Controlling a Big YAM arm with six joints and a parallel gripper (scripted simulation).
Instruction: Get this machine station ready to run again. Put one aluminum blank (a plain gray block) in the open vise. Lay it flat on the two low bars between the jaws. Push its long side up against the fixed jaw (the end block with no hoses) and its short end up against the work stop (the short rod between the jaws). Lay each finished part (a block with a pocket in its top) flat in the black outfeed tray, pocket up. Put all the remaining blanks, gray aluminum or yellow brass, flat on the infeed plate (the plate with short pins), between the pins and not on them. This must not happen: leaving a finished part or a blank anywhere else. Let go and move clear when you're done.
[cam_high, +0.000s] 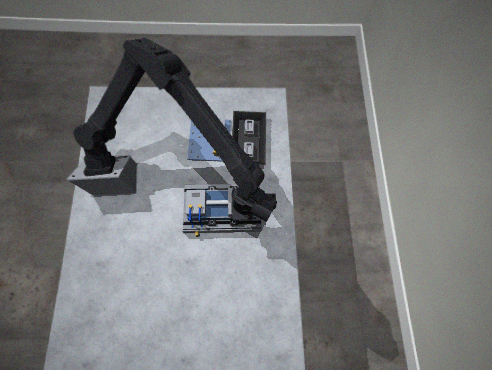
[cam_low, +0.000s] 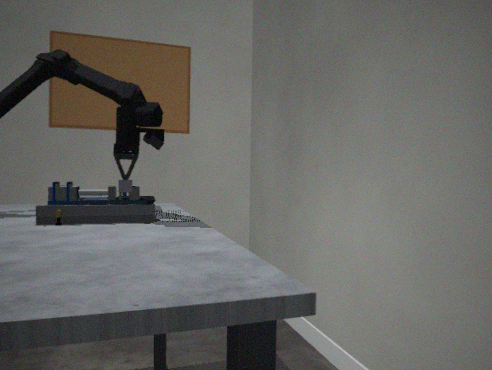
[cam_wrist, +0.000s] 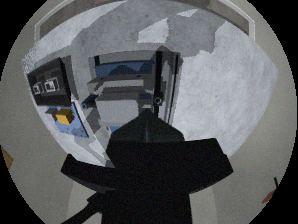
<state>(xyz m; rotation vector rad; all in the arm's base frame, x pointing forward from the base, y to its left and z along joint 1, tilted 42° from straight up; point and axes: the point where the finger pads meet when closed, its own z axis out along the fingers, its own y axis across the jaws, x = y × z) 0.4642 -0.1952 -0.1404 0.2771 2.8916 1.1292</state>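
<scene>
Right now my hand is 1 cm short of the gray block, 4 cm to the right of it and 3 cm above it. From my hand the other things lie so: yellow brass blank 4 cm behind, 30 cm to the left, 10 cm below; then vise 6 cm behind, 5 cm to the left, 9 cm below; then blue infeed plate 7 cm behind, 35 cm to the left, 12 cm below.
</scene>
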